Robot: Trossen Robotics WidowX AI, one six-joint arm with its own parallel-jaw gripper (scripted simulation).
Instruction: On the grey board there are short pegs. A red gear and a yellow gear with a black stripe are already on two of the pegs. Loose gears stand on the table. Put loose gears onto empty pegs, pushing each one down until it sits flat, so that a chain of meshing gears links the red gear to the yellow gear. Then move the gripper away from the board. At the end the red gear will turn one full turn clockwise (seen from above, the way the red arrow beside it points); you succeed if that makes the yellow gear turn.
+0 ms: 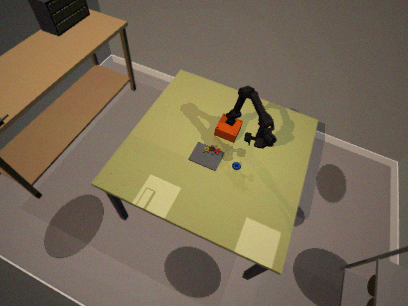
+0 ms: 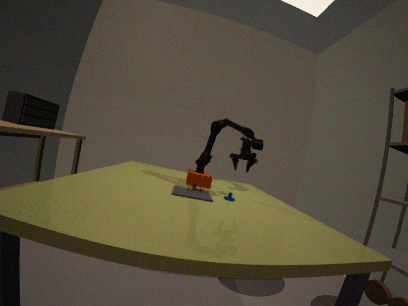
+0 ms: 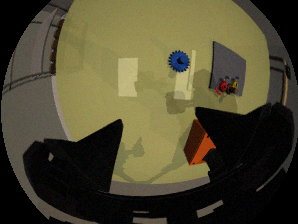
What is my gripper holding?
Nothing.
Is my gripper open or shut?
Open.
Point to a grey board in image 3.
At 226, 63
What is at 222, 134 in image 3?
My gripper.
